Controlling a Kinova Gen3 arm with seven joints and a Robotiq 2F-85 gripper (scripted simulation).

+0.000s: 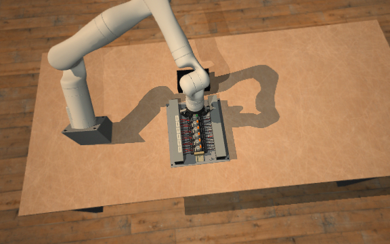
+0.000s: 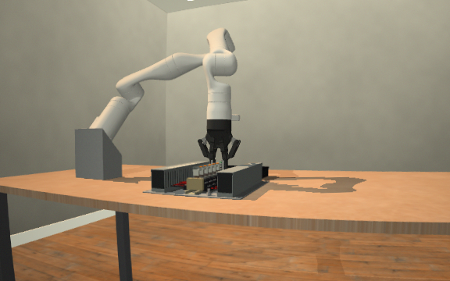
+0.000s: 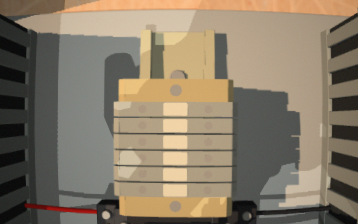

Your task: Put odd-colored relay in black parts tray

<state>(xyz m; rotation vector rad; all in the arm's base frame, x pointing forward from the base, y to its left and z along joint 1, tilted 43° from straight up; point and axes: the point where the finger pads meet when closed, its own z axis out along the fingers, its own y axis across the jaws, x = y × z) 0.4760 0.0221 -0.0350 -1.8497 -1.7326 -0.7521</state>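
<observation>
My gripper is now 5 cm to the left of the relay panel and 3 cm above it. Also, from my hand: black parts tray: 21 cm to the left, 4 cm below, 2 cm ahead.
</observation>
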